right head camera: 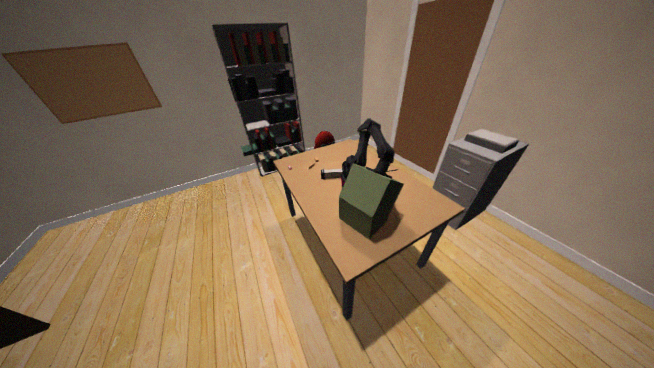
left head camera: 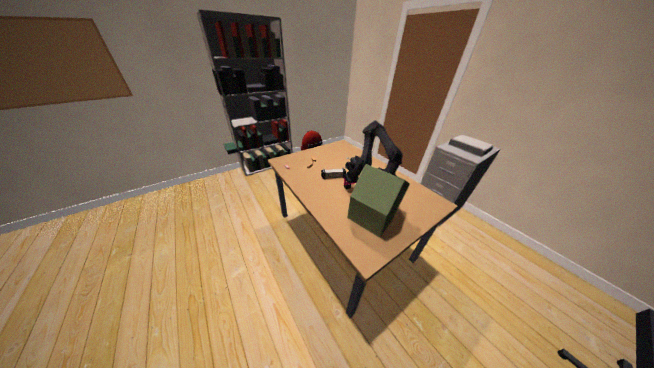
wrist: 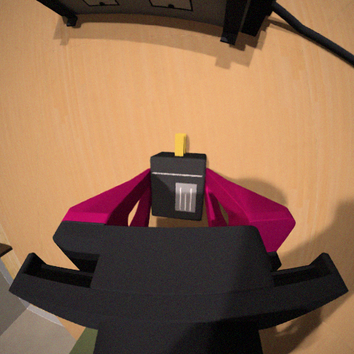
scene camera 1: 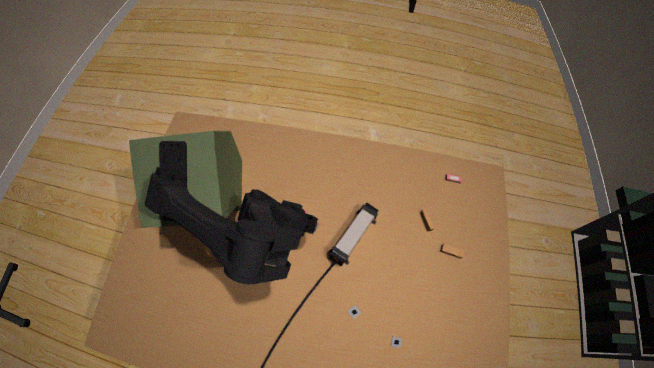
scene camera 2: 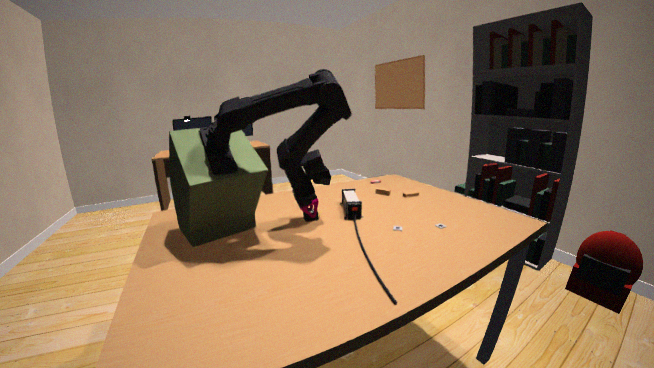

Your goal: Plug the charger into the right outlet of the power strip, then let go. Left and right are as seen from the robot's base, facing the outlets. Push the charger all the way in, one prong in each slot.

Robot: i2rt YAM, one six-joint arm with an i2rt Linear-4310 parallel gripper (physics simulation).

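Pixels of known places: gripper, between the fingertips: (left head camera: pixel 346 184) (scene camera 2: pixel 312 214); arm's base, origin of its link: (right head camera: pixel 379 173) (left head camera: pixel 388 174) (scene camera 1: pixel 174 181) (scene camera 2: pixel 217 149).
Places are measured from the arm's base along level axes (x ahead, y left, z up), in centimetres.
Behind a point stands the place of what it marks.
Note:
The charger (wrist: pixel 170 197) is a small black block with a grey label; its yellow prongs point at the power strip in the wrist view. My gripper (wrist: pixel 178 174) (scene camera 2: pixel 310 209) {x 30.9, y -2.9, z -26.7 cm} has magenta fingers and is shut on the charger, one finger against each side, low at the table top. The power strip (wrist: pixel 165 14) (scene camera 1: pixel 355 233) {x 47.4, y -6.1, z -22.8 cm} (scene camera 2: pixel 351 202) {x 41.9, y -11.5, z -22.5 cm} (left head camera: pixel 333 173) {x 46.0, y -3.6, z -24.1 cm} (right head camera: pixel 331 174) is black with a white top and stands a short way beyond the prongs, apart from them. Parts of two outlets show at the top edge of the wrist view; their slots are mostly cut off.
A black cable (scene camera 1: pixel 295 312) {x 29.5, y -28.9, z -27.7 cm} (scene camera 2: pixel 372 265) {x 23.4, y -38.9, z -27.7 cm} (wrist: pixel 315 35) runs from the strip's end. The arm stands on a green block (scene camera 2: pixel 220 200) {x -1.9, y -4.7, z -13.7 cm} (scene camera 1: pixel 200 170) {x 7.1, y 2.4, z 1.2 cm}. Two small brown pieces (scene camera 1: pixel 426 220) {x 71.6, y -1.2, z -26.4 cm} (scene camera 1: pixel 452 250) {x 79.5, y -11.6, z -26.9 cm}, a pink piece (scene camera 1: pixel 453 178) {x 84.8, y 14.6, z -27.3 cm} and two small square markers (scene camera 1: pixel 354 312) {x 46.8, y -29.1, z -28.1 cm} (scene camera 1: pixel 396 342) {x 58.9, y -38.7, z -28.1 cm} lie farther off.

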